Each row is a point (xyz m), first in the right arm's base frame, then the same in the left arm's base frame.
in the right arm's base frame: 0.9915 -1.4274 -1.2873
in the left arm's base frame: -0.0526 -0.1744 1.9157
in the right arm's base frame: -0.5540 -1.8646 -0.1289
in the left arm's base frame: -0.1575 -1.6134 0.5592
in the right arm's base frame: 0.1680 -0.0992 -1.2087
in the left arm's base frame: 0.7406 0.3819 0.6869
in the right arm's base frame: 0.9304 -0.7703 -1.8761
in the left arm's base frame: 0.6165 0.4037 1.8957
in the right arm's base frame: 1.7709 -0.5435 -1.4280
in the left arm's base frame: -0.1515 1.0073 1.9627
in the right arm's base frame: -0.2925 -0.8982 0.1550
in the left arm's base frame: -0.2550 -0.7380 0.0051
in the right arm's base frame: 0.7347 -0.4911 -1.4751
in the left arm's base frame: 0.5033 0.4466 1.3834
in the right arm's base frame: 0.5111 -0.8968 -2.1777
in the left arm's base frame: 1.0553 0.1042 1.9184
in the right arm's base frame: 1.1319 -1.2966 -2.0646
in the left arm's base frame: 0.4949 0.1346 2.4114
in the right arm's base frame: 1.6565 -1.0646 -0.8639
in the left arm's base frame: -0.6612 0.4378 1.8264
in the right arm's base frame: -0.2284 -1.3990 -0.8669
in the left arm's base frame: 0.3461 -0.9361 0.9530
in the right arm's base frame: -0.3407 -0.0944 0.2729
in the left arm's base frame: -0.0910 -0.1475 -0.5305
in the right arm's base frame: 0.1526 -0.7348 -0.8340
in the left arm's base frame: 0.2854 -0.1904 0.7867
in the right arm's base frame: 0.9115 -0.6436 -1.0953
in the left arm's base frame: 0.0678 0.3698 1.3266
